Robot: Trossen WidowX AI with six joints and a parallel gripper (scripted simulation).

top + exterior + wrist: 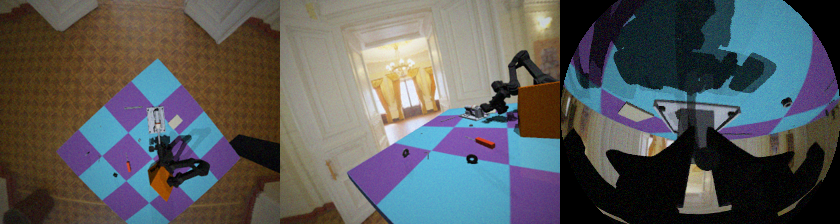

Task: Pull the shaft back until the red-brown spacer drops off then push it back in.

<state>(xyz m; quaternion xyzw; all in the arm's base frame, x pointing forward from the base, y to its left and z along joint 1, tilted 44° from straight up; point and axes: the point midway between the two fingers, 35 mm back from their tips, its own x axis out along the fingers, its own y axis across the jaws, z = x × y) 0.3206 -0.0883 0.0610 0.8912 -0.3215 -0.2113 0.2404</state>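
Now: the thin shaft 4 cm ahead of my gripper tip, 2 cm to the right of it and 2 cm above it. From my gripper tip the other things lie so: card: 21 cm to the right, 5 cm below, 3 cm ahead.
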